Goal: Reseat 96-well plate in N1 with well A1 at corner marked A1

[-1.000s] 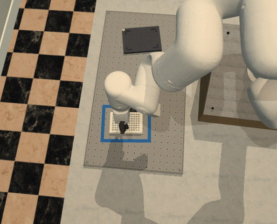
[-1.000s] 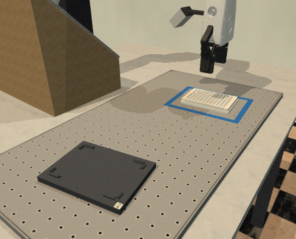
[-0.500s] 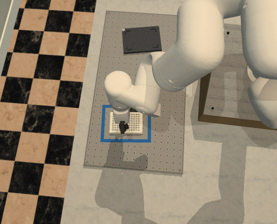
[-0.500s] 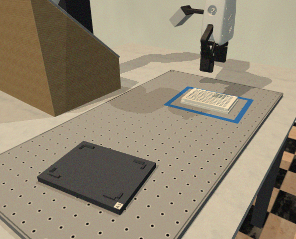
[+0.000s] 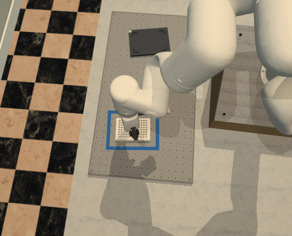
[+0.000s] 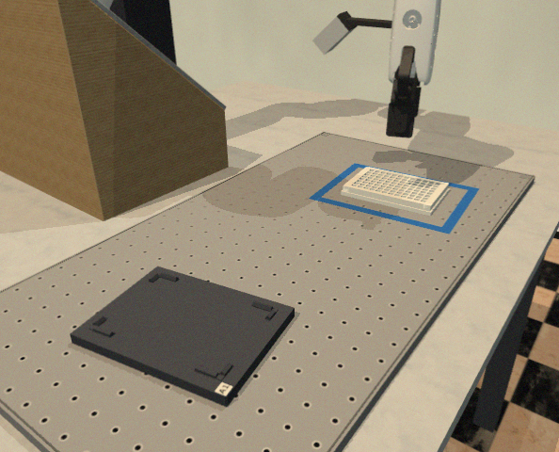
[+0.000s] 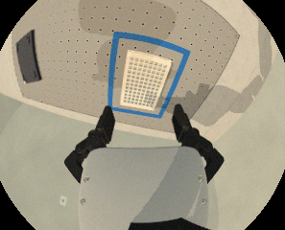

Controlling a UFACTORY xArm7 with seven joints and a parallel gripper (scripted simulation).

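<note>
My hand is 100 mm above the white 96-well plate. From my hand the other things lie so: dark plate nest N1: 50 mm behind, 380 mm to the right, 100 mm below; then A1 label: 30 mm ahead, 420 mm to the right, 100 mm below.
</note>
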